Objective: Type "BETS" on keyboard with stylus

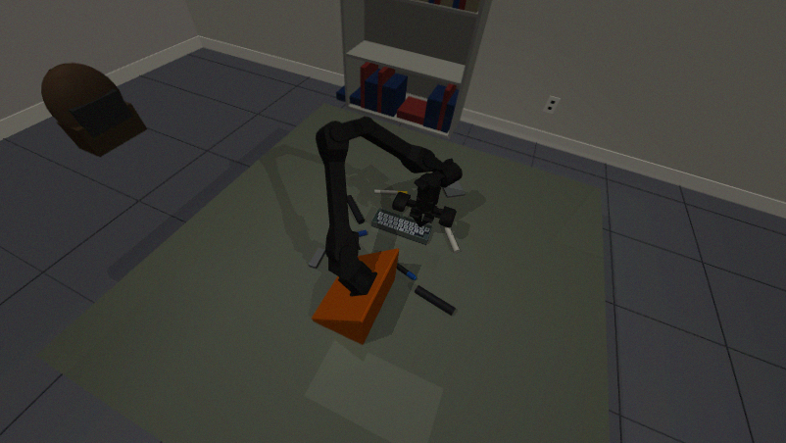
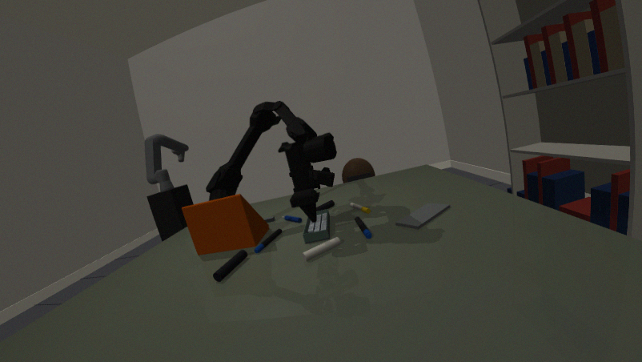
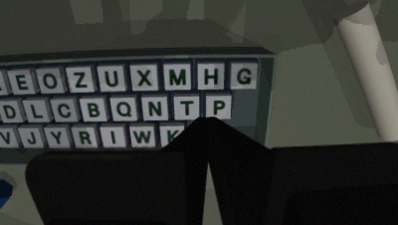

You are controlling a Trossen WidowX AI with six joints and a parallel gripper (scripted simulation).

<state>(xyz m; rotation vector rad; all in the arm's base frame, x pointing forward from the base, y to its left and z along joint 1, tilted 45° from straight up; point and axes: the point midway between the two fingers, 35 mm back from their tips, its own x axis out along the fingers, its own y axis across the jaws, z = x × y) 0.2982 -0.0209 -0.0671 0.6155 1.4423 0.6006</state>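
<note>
The blue stylus lies 12 cm behind my gripper tip, 22 cm to the left of it and 3 cm below it. Also, from my gripper tip: white cylinder: 2 cm ahead, 11 cm to the right, 3 cm below; yellow-tipped marker: 14 cm ahead, 14 cm to the left, 3 cm below; grey slab: 29 cm ahead, 3 cm to the right, 4 cm below.
</note>
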